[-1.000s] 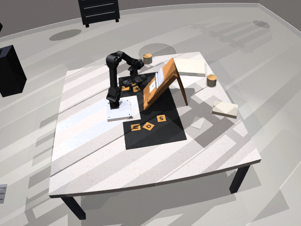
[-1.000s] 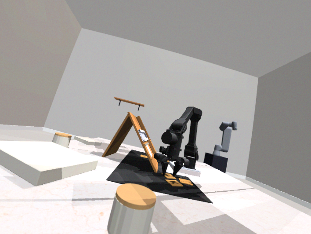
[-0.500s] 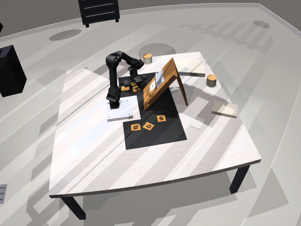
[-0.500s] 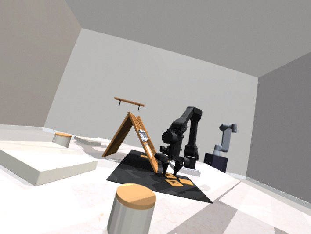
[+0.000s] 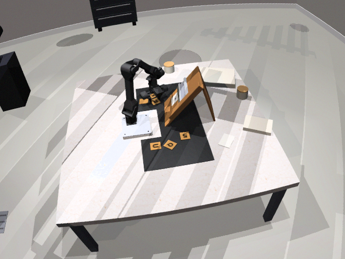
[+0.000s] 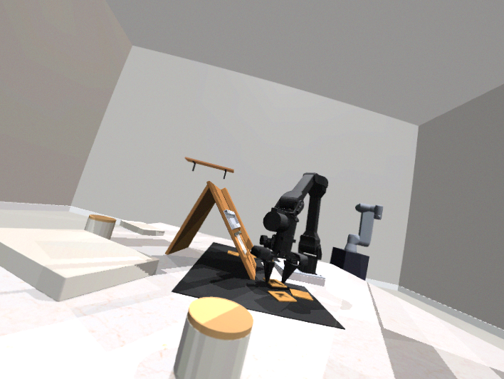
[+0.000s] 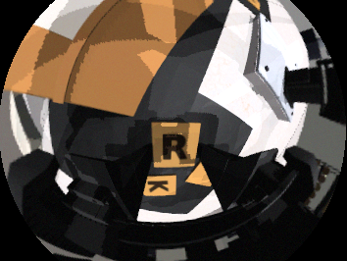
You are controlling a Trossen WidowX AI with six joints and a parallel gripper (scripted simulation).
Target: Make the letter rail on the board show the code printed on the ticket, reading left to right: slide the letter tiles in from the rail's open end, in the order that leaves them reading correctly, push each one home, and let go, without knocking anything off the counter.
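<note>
Right now my gripper tip is 120 mm short of the white ticket, 110 mm to the left of it and 80 mm below it. Round my gripper tip: orange letter tile: right at my gripper tip; then black mat: 190 mm to the right, 30 mm ahead, 10 mm below; then white card: 460 mm to the right, 350 mm ahead, 10 mm below.
</note>
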